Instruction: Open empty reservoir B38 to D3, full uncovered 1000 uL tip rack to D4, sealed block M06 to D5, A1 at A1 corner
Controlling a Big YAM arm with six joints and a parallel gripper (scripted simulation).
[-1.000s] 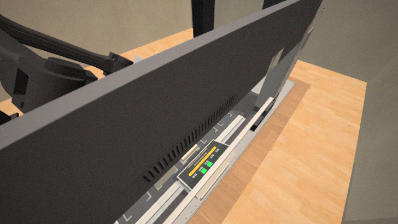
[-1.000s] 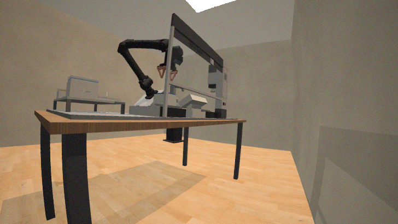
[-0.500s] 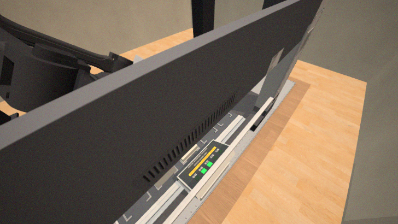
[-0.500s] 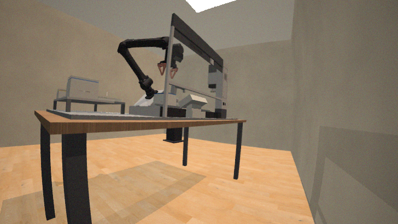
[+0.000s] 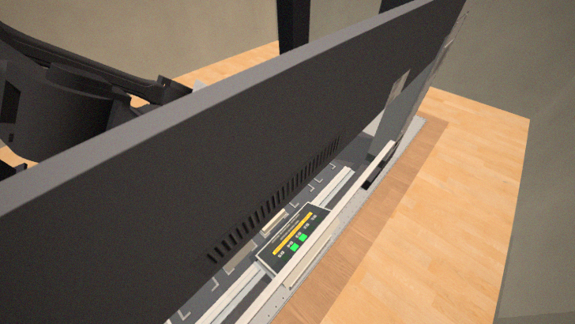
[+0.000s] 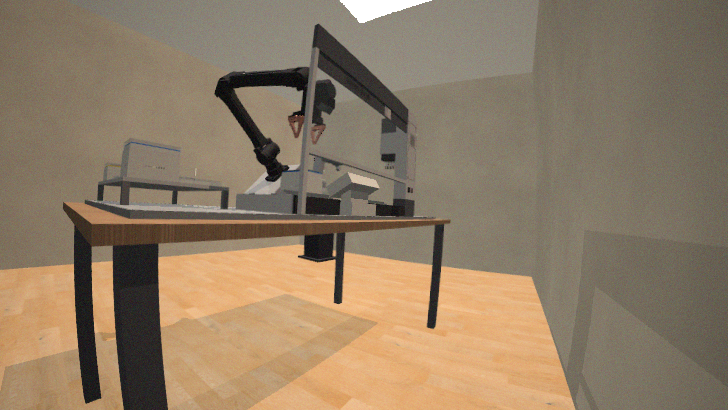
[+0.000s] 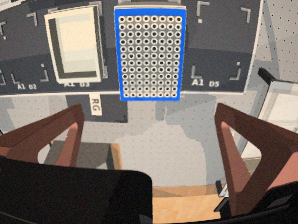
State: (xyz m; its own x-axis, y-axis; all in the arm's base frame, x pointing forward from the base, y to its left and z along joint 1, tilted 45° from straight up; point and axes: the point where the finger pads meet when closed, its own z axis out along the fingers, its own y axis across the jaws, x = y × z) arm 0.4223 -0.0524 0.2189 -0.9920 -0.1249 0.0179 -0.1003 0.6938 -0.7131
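Right now the pale sealed deep-well block is 32 cm behind my hand, 35 cm to the right of it and 15 cm below it. Also, from my hand: tall frame post: 20 cm ahead, 17 cm to the right, 3 cm below; then rg label: 18 cm behind, 11 cm to the left, 26 cm below; then cream one-well reservoir: 2 cm behind, 12 cm to the left, 21 cm below.
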